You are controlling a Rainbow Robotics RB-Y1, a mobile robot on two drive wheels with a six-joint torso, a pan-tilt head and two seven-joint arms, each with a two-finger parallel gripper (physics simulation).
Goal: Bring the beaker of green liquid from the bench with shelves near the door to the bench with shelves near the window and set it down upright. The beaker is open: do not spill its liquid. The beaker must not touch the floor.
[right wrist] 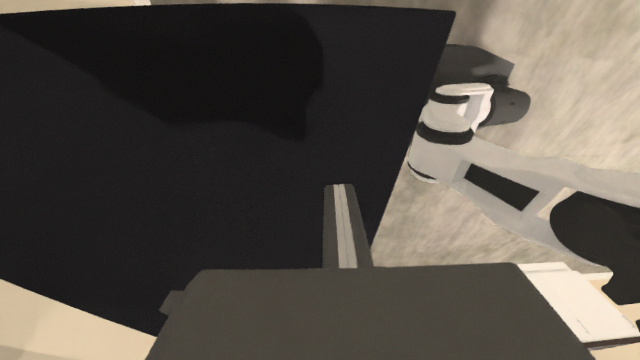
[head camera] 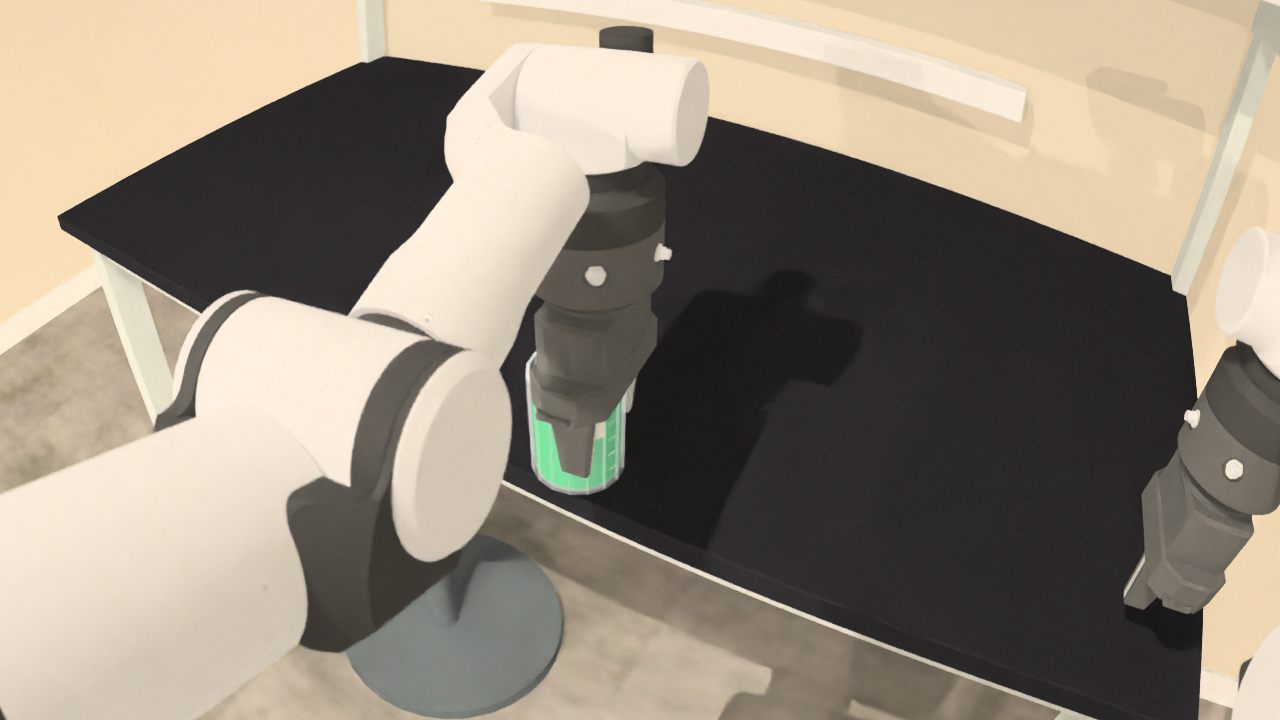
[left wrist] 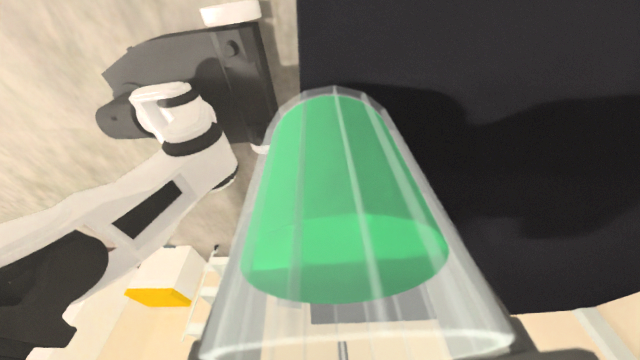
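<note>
The beaker of green liquid point(head camera: 547, 454) point(left wrist: 340, 185) is upright, near the front edge of the black bench top point(head camera: 975, 429) point(left wrist: 500, 45) point(right wrist: 200, 200). Its liquid stands below the rim. My left gripper point(head camera: 604, 431) is shut on the beaker, with a finger on either side. Whether the beaker's base touches the top is hard to tell. My right gripper point(head camera: 1134, 592) point(right wrist: 338, 195) is shut and empty, its fingers pressed together, over the right end of the bench. Which bench this is cannot be told from these views.
A round grey base point(head camera: 510, 640) stands on the floor at the bench's front. A white rail point(head camera: 805, 44) runs along the wall behind, with a pale upright post point(head camera: 1226, 161) at right. A white box with a yellow face point(left wrist: 165, 272) shows in the left wrist view.
</note>
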